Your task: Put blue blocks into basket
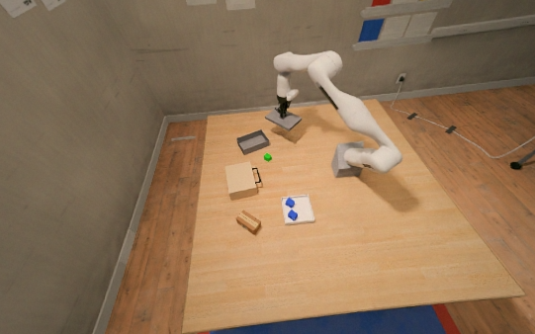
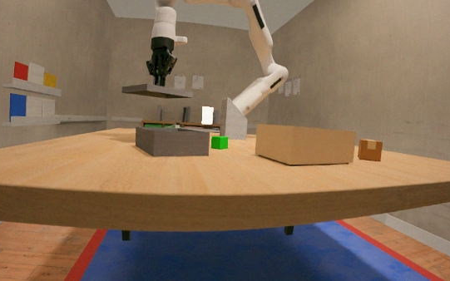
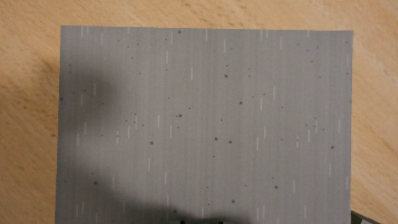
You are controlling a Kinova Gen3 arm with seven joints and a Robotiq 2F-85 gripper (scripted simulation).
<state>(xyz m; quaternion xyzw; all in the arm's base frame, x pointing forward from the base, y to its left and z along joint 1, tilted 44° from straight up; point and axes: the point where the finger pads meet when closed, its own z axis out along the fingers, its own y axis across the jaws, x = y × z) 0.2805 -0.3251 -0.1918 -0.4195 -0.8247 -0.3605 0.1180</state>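
Now: the metal box 210 mm ahead of my hand, 160 mm below it and 30 mm to the left of it. The rest, counted from my hand: grey lid (30 mm below); green block (170 mm to the left, 170 mm below, 140 mm ahead); drawer (320 mm to the left, 300 mm ahead, 150 mm below).
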